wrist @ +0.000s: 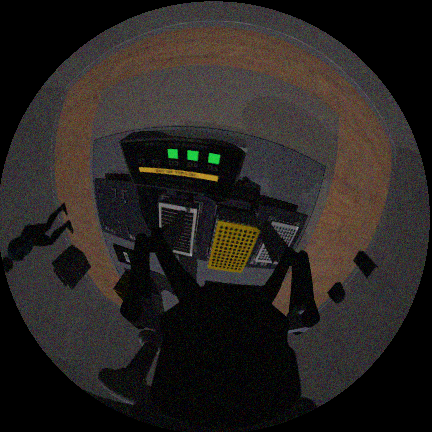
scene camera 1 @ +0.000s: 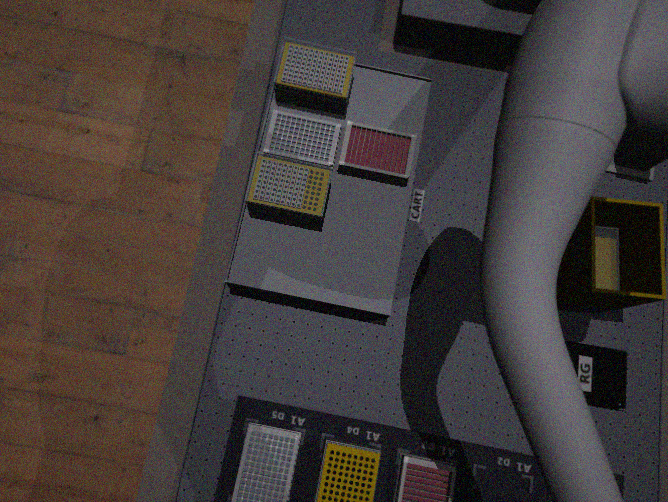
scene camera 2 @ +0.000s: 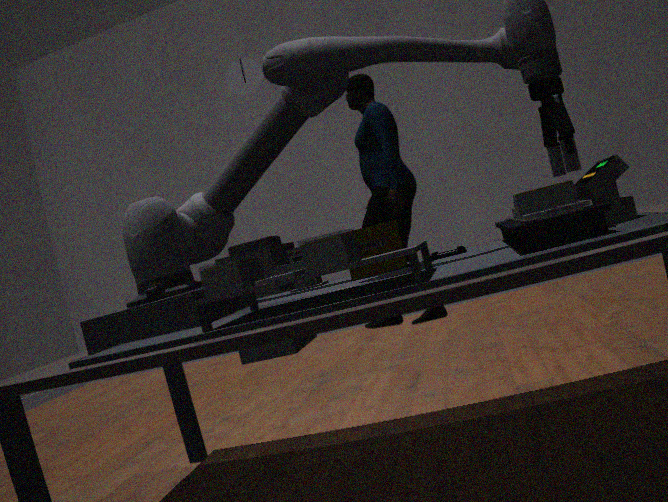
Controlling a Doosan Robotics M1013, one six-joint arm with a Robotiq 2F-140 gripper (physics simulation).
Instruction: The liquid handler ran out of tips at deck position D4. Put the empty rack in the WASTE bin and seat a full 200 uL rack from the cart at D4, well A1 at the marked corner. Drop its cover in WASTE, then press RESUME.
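Places are measured from the arm's base along level axes (x ahead, y left, z up), in millimetres.
Pixels of known places: gripper, fingertip midpoint: (wrist: 224, 223) (scene camera 2: 566, 173); arm's base, origin of the base link: (scene camera 2: 169, 296).
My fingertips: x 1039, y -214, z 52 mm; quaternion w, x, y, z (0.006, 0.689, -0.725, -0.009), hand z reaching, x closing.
For each thing: its middle in the pictures, then the offset to it from my fingertips. "pt": a spot on its surface instead.
- yellow rack, body centre: (scene camera 1: 345, 487) (wrist: 230, 241) (scene camera 2: 545, 201) 69 mm back, 21 mm right, 48 mm down
- cart, body centre: (scene camera 1: 332, 181) (scene camera 2: 321, 284) 580 mm back, 74 mm right, 101 mm down
- yellow-rimmed WASTE bin, body centre: (scene camera 1: 605, 255) (scene camera 2: 374, 249) (wrist: 133, 291) 474 mm back, 410 mm left, 66 mm down
- tilted panel, surface spot: (wrist: 182, 162) pt 92 mm ahead, 68 mm left, 6 mm down
- white rack, body centre: (scene camera 1: 302, 139) (scene camera 2: 284, 277) 642 mm back, 134 mm right, 67 mm down
- red plate, body centre: (scene camera 1: 377, 153) (scene camera 2: 301, 267) 625 mm back, 0 mm left, 58 mm down
- red-striped rack, surface spot: (scene camera 1: 425, 480) pt 85 mm back, 105 mm left, 63 mm down
The yellow rack (scene camera 1: 349, 472) (wrist: 233, 247) at D4 shows open, dark holes. My gripper (scene camera 2: 565, 166) (wrist: 224, 223) is open and empty, pointing down above the deck racks with a gap below its fingertips. On the cart (scene camera 1: 324, 253), one yellow-edged rack (scene camera 1: 315, 70) at the top left looks full; another yellow-edged rack (scene camera 1: 288, 186) has several bare columns at its right. The yellow-rimmed WASTE bin (scene camera 1: 663, 242) (scene camera 2: 378, 242) is partly behind the arm; a pale patch inside is unclear. The tilted panel (wrist: 182, 162) shows three green lamps and an amber bar; RESUME is unreadable.
A white rack (scene camera 1: 303, 137) and a red plate (scene camera 1: 378, 151) stand between the cart's yellow-edged racks. A white plate (scene camera 1: 268, 464) (wrist: 277, 242) at D5 and a red-striped rack (scene camera 1: 425, 480) at D3 flank D4. A person (scene camera 2: 380, 151) stands behind the table.
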